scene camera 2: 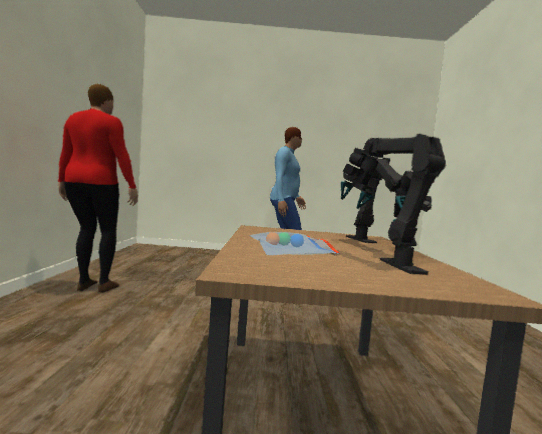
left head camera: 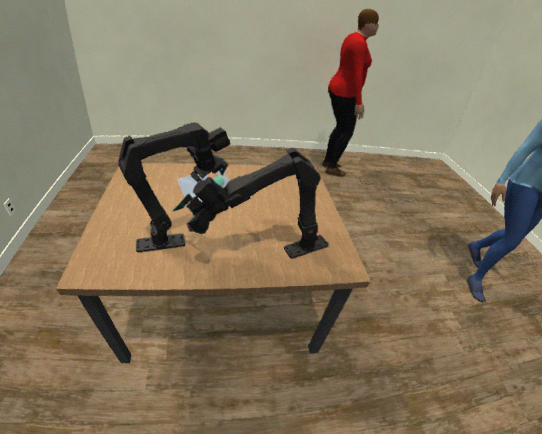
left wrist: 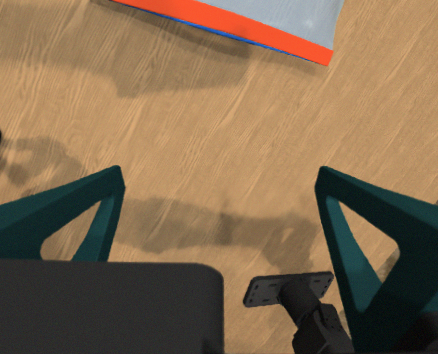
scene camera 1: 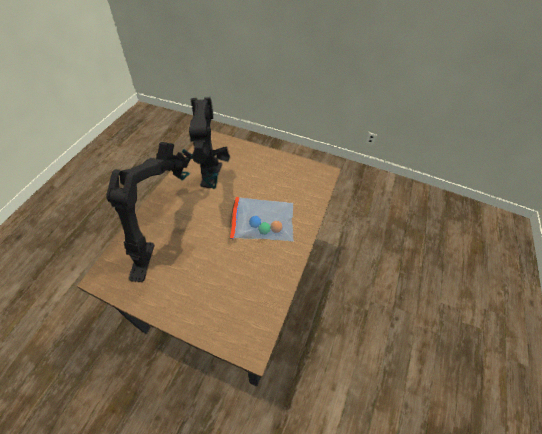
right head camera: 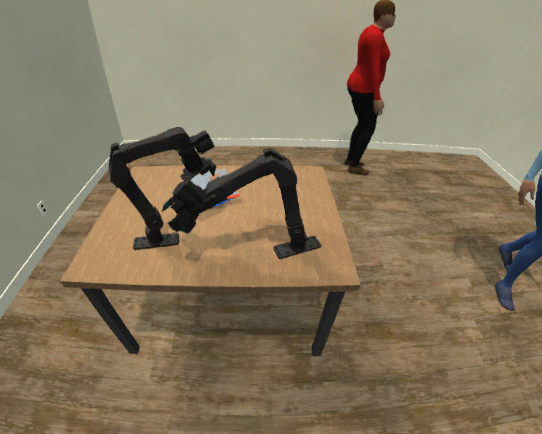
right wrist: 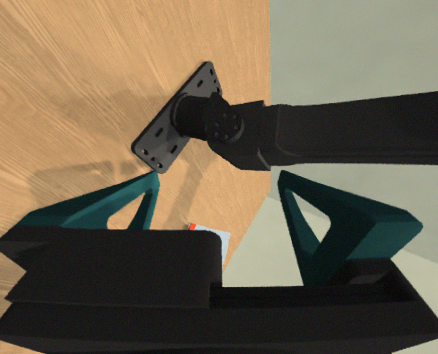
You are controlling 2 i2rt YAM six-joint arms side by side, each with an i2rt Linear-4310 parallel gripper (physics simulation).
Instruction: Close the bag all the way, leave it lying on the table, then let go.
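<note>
The clear bag (scene camera 1: 250, 207) (scene camera 2: 277, 250) (left head camera: 186, 184) lies flat on the table. It holds a blue ball (scene camera 1: 255, 221) (scene camera 2: 297, 240), a green ball (scene camera 1: 264, 228) (scene camera 2: 284, 238) and an orange ball (scene camera 1: 276, 226) (scene camera 2: 272, 238). A red strip (scene camera 1: 234, 217) (scene camera 2: 330, 246) (left wrist: 225, 25) runs along its mouth. A thin blue edge shows below it in the left wrist view; whether the two are pressed together I cannot tell. My left gripper (left wrist: 219, 176) (scene camera 1: 210, 181) is open and empty, above the table beyond the mouth side. My right gripper (right wrist: 218, 177) (scene camera 1: 186, 165) is open and empty, farther from the bag.
The table (scene camera 1: 200, 290) (scene camera 2: 280, 290) carries both arm bases. The right arm's base (right wrist: 165, 125) (scene camera 1: 140, 265) shows in the right wrist view and scene camera 1. My grippers are close together in scene camera 1. Two people (scene camera 2: 92, 150) (scene camera 2: 286, 175) stand beyond the table.
</note>
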